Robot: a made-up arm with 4 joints.
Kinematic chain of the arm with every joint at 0, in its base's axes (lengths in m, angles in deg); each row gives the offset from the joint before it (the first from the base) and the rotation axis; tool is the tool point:
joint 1: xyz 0 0 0.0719 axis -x
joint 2: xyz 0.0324 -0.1 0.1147 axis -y
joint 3: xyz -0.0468 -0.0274 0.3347 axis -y
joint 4: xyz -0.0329 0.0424 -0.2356 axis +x
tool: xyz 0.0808 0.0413 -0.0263
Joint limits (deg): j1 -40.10..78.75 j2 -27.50..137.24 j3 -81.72..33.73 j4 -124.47..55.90
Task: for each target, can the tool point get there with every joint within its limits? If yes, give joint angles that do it. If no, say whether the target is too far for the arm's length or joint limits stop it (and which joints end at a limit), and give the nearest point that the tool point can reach.
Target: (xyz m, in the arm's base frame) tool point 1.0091 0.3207 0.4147
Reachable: no: too far | nearest point 0.2207 0.1546 0.2371 | short by 0.825 m
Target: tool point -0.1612 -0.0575 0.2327
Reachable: yes | joints 14.07 15.85 -36.91 -69.10
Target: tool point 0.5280 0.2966 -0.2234
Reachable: no: joint limits stop it (at a limit: joint 1, joint 2) | nearest point 0.1089 0.1130 -0.1758 | short by 0.460 m
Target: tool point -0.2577 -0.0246 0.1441
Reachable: yes | joints 9.46 47.99 -62.09 36.59
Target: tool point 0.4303 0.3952 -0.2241
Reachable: no: joint limits stop it (at a limit: joint 1, joint 2, joint 3) | nearest point 0.0976 0.1321 -0.1854 | short by 0.426 m
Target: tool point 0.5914 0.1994 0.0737
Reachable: no: joint limits stop it (at a limit: joint 1, joint 2, joint 3) | nearest point 0.2206 0.1749 0.1470 | short by 0.379 m
